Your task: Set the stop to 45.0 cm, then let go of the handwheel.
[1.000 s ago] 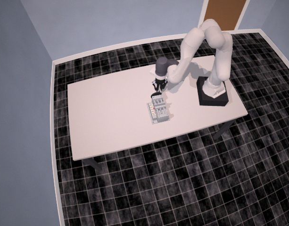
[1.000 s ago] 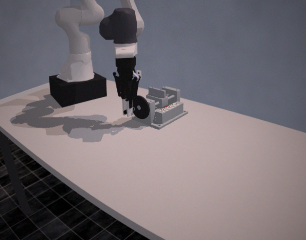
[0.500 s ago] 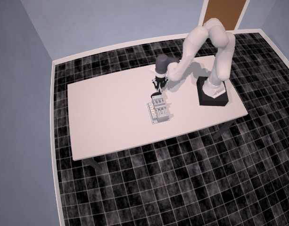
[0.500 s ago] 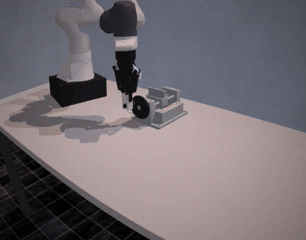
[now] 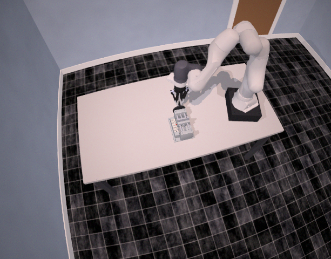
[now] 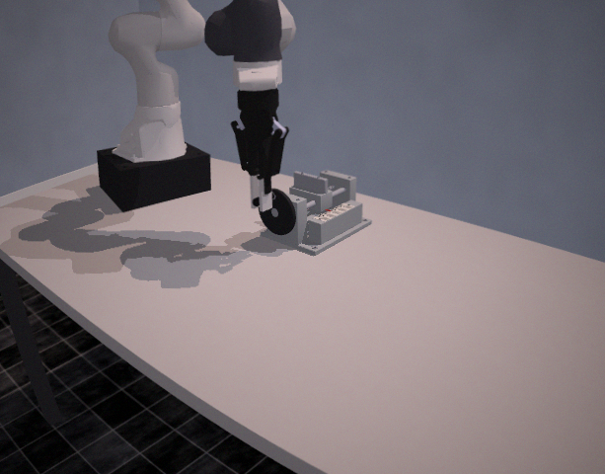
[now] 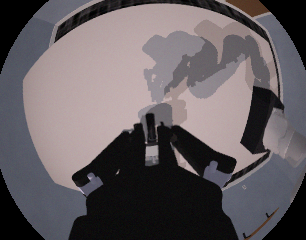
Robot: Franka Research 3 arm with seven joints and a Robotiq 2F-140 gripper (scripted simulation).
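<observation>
Now: hand 3 cm above the black handwheel and 2 cm to the right of it. The rest, counted from my hand: grey stop fixture 14 cm to the left, 4 cm below, 3 cm ahead.
</observation>
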